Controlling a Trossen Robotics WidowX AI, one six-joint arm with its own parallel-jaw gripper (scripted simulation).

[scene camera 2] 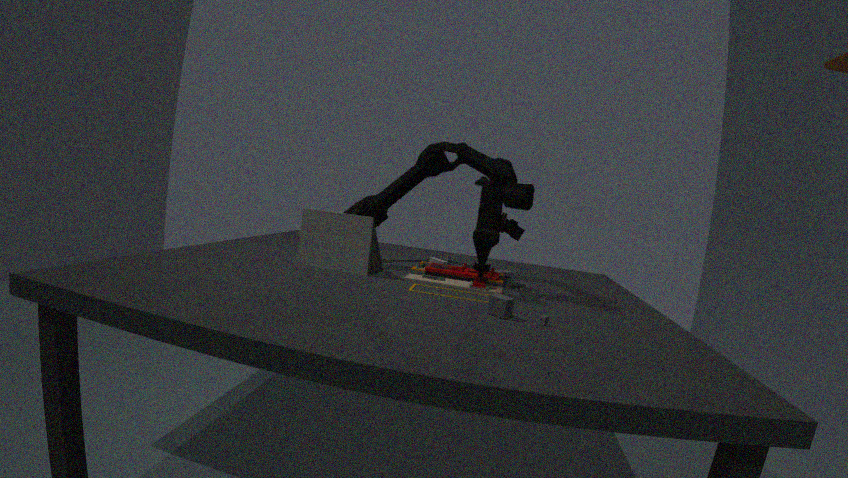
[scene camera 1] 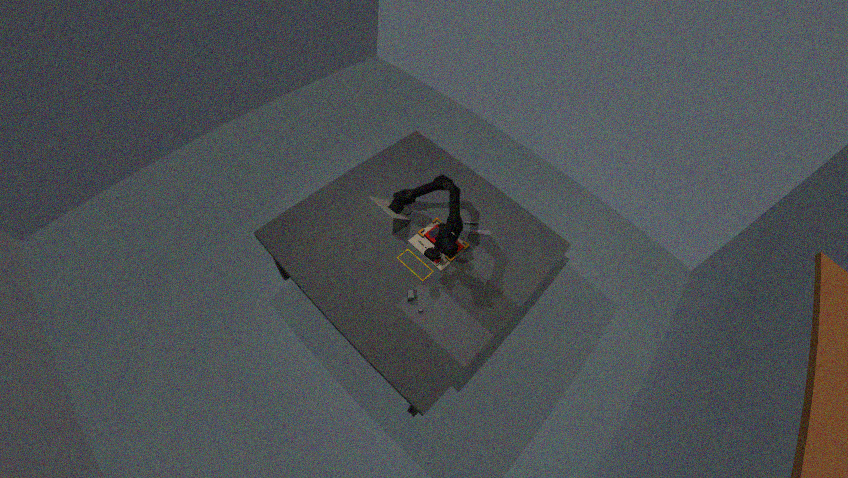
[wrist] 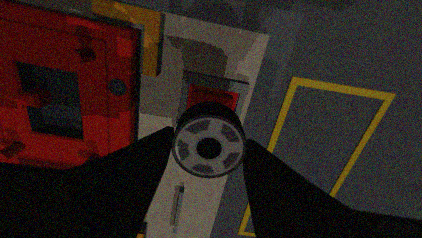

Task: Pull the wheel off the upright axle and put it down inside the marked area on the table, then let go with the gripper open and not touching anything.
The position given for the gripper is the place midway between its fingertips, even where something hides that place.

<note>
In view: the gripper (scene camera 2: 482,266) and a red plate (scene camera 2: 462,273).
The gripper is seen too in the wrist view (wrist: 209,140).
</note>
